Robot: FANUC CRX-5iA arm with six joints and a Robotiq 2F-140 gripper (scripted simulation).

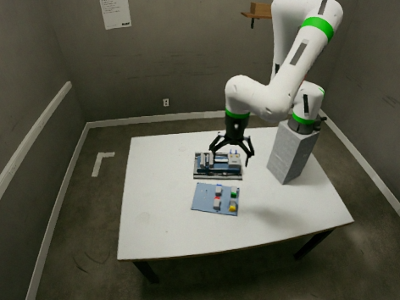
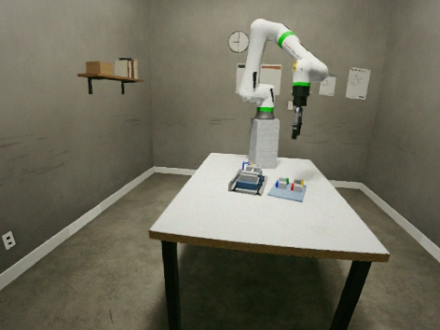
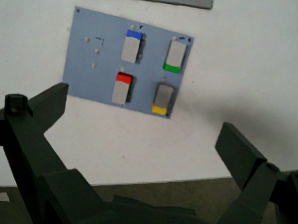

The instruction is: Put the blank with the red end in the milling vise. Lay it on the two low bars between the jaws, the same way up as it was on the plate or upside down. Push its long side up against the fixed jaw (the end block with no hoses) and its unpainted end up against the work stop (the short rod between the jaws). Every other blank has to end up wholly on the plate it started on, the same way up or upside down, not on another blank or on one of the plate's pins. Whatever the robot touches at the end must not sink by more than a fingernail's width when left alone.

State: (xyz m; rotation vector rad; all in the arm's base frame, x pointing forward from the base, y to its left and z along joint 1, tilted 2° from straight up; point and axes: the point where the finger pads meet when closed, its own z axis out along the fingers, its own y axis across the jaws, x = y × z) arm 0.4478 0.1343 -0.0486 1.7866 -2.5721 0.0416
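Right now the red-ended blank is 5 cm ahead of my hand, 3 cm to the left of it and 29 cm below it. The rest, counted from my hand: yellow-ended blank 3 cm behind, 6 cm to the left, 29 cm below; green-ended blank 6 cm behind, 2 cm to the right, 29 cm below; blue-ended blank 2 cm ahead, 5 cm to the right, 29 cm below.
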